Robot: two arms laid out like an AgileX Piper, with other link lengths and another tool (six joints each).
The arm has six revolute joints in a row. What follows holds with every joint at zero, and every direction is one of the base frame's.
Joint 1 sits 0.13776 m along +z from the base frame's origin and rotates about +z.
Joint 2 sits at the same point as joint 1 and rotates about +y.
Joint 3 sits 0.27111 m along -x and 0.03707 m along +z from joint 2 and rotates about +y.
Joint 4 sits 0.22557 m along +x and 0.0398 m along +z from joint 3 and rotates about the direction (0.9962, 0, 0.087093).
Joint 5 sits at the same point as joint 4 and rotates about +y.
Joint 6 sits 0.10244 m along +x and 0.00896 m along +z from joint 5 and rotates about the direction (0.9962, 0, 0.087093).
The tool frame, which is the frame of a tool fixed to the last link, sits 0.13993 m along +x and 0.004 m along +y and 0.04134 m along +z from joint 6; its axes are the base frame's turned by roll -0.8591, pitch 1.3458 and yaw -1.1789 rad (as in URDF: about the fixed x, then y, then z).
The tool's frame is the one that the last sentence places.
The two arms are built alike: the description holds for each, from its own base.
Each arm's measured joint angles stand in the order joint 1, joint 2, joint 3, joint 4, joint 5, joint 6.
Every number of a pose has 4 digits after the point.
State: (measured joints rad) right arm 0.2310 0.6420 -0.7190 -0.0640 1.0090 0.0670; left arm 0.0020 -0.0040 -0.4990 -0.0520 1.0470 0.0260
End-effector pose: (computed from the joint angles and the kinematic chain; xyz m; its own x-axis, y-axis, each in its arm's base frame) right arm 0.2086 0.0385 0.2226 -0.6826 -0.3390 -0.6474 -0.1007 0.9211 -0.3761; left arm 0.1406 -0.0068 0.2351 -0.4390 -0.2069 -0.8743 0.2235 0.9174 -0.3293
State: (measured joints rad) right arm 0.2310 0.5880 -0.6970 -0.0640 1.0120 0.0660; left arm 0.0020 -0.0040 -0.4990 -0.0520 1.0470 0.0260
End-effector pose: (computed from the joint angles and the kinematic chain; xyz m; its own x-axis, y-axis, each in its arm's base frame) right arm 0.2015 0.0368 0.2243 -0.6638 -0.3354 -0.6685 -0.0906 0.9233 -0.3733; left arm 0.1406 -0.0068 0.2351 -0.4390 -0.2069 -0.8743 0.2235 0.9174 -0.3293
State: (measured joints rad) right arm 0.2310 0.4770 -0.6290 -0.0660 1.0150 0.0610; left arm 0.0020 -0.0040 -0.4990 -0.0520 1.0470 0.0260
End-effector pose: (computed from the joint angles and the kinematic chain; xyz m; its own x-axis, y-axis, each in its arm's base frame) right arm 0.1864 0.0330 0.2176 -0.6356 -0.3347 -0.6957 -0.0784 0.9245 -0.3731; left arm 0.1406 -0.0068 0.2351 -0.4390 -0.2069 -0.8743 0.2235 0.9174 -0.3293
